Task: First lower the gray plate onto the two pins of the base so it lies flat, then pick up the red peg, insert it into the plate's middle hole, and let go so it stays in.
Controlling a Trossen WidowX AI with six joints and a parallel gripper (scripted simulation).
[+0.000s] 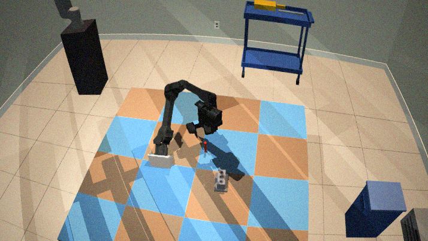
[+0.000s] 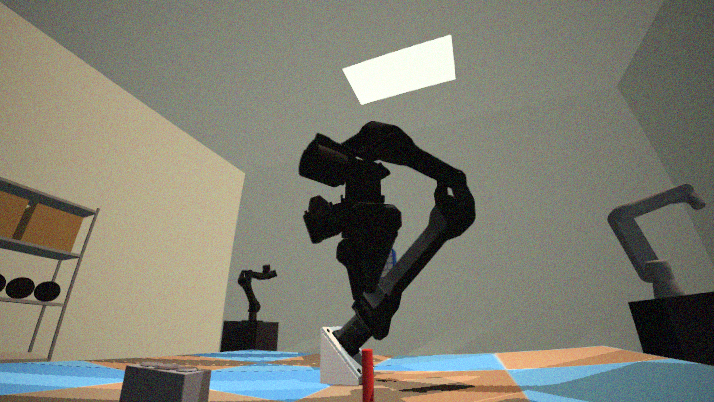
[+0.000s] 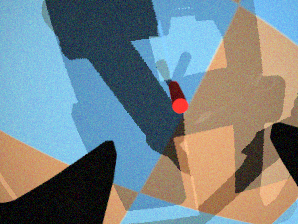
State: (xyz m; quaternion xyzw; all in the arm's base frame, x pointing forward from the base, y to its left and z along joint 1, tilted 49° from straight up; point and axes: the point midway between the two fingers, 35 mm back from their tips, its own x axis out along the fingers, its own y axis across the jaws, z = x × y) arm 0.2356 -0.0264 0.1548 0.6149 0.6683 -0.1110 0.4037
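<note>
Now: the red peg 110 mm below my gripper tip. The rest, counted from my gripper tip: gray plate: 100 mm ahead, 210 mm to the right, 100 mm below; base: 100 mm ahead, 210 mm to the right, 140 mm below.
</note>
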